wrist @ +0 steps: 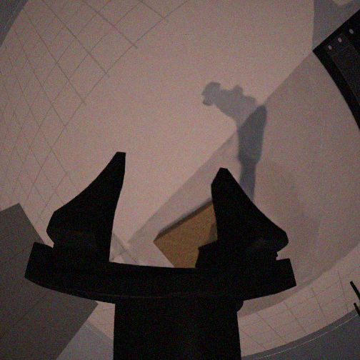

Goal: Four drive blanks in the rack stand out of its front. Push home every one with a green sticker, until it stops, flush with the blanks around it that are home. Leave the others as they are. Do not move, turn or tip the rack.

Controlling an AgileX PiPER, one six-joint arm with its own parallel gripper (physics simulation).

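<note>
The rack [345, 62], a black object, is cut off by the upper right edge of the wrist view. A dark panel and a few small pale dots show on it. No green sticker can be made out, and which blanks stand out cannot be told from here. My gripper [171, 169] is open, with its two dark fingers wide apart and no object between the fingertips. It is well to the left of the rack in the view, apart from it.
A brown block [186, 237] shows partly behind the right finger and the gripper's base. A large grey box-like object [40, 280] is at the lower left. Thin black parts [355, 295] show at the lower right edge. The arm's shadow falls on the pale surface.
</note>
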